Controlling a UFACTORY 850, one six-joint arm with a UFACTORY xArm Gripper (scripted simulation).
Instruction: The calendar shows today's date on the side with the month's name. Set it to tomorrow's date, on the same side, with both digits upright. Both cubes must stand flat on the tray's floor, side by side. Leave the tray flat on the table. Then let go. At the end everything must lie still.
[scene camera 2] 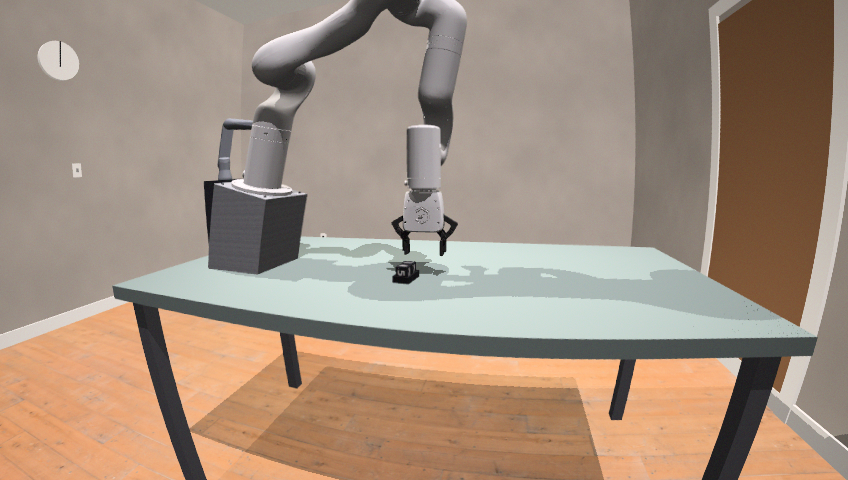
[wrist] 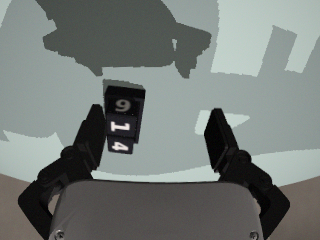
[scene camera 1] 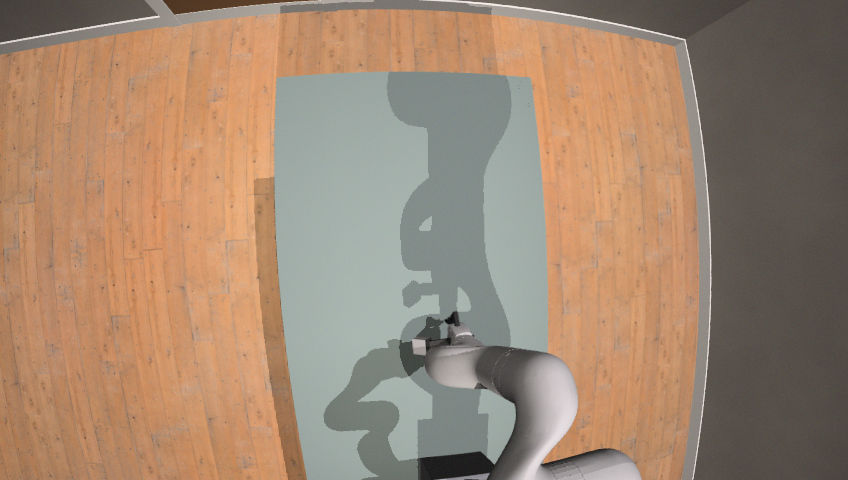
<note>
In view: the gripper (scene camera 2: 424, 254).
The gripper shows as well in the wrist view (wrist: 156, 119).
</note>
